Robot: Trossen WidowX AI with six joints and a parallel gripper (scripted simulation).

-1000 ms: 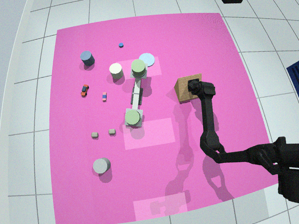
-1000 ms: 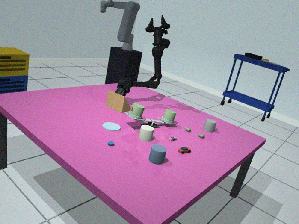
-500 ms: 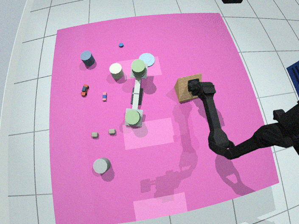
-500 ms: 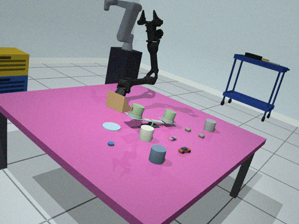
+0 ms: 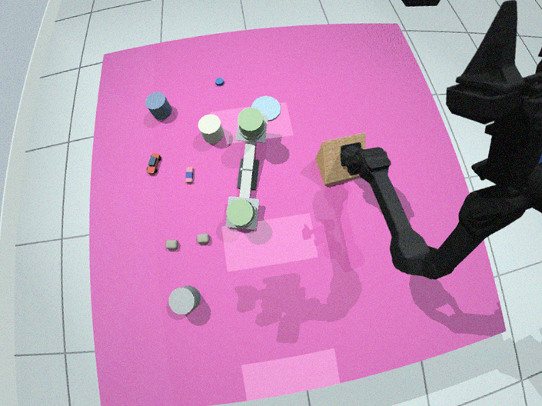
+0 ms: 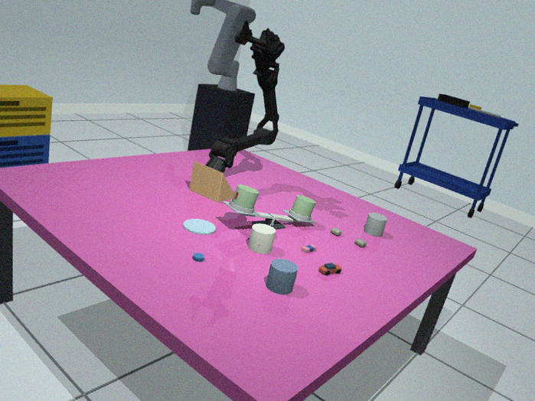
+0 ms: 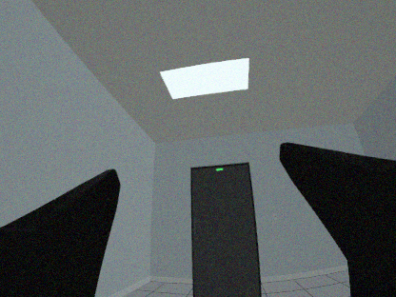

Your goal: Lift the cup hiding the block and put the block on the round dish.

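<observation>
Now: gripper tip 580 mm above the pale teal block and 340 mm short of it. The rest, counted from my gripper tip: cream cylinder 590 mm below, 380 mm ahead, 310 mm to the right; balance 580 mm below, 290 mm ahead, 120 mm to the right; pale blue round dish 620 mm below, 340 mm to the right, 180 mm ahead.
</observation>
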